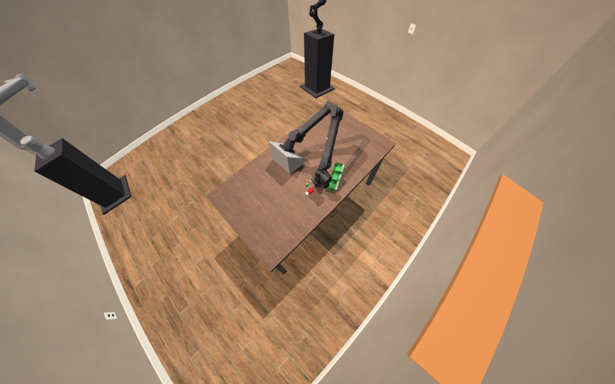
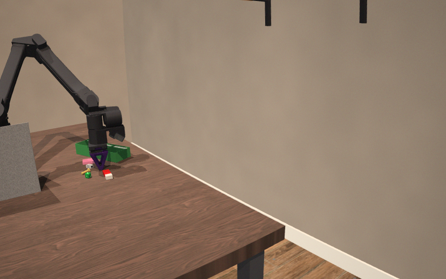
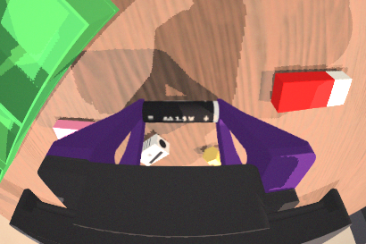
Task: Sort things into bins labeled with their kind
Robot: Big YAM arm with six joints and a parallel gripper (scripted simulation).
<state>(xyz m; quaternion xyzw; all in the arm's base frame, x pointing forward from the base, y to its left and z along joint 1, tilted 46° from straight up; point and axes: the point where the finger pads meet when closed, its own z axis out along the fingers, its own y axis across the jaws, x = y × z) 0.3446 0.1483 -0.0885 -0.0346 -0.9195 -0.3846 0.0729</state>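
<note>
Right now the white piece is 40 mm behind my hand and 30 mm to the left of it. From my hand the other things lie so: black battery: right at my hand; brass-coloured bolt: 60 mm behind, 20 mm to the right; green die: 60 mm behind, 70 mm to the right.
</note>
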